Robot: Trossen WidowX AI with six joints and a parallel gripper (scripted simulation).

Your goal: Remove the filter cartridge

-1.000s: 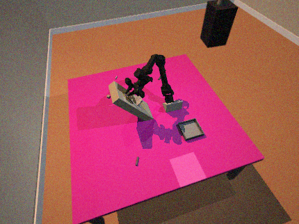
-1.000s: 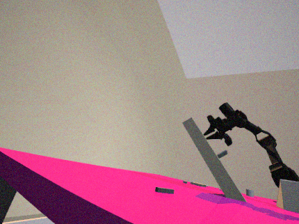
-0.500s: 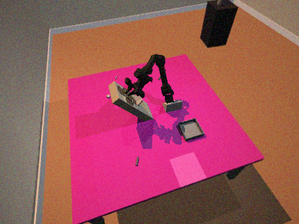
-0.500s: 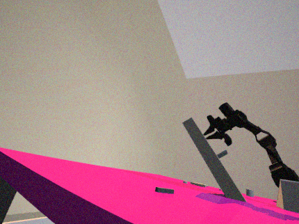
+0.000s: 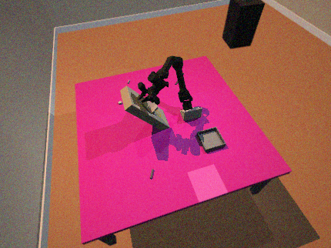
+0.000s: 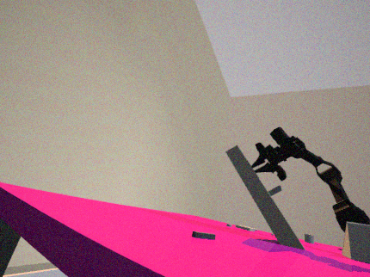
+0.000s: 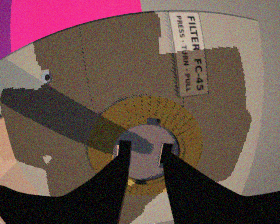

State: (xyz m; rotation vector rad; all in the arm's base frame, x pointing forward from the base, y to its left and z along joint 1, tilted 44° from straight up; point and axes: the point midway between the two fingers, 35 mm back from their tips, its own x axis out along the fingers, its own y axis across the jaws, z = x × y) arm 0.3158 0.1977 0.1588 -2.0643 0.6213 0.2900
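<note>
The grey round filter cartridge lies 1 cm ahead of my gripper tip and 1 cm below it. The rest, counted from my gripper tip: small dark stick (40 cm to the left, 26 cm below); dark tray (45 cm behind, 24 cm to the left, 25 cm below); tan service panel (3 cm behind, 8 cm below).
</note>
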